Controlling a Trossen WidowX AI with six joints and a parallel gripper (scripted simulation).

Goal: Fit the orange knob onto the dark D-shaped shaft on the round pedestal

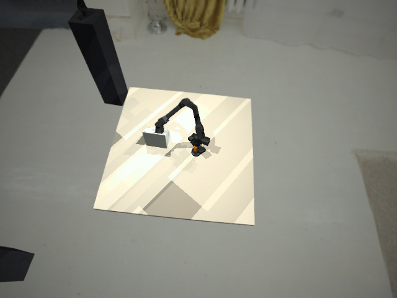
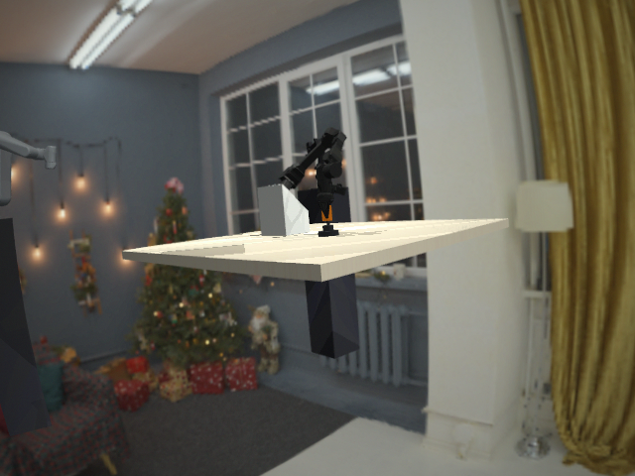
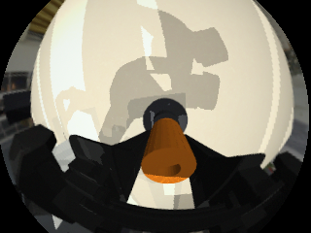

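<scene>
The orange knob is 20 mm above my gripper tip. Also, from my gripper tip: dark round pedestal 40 mm below.
</scene>
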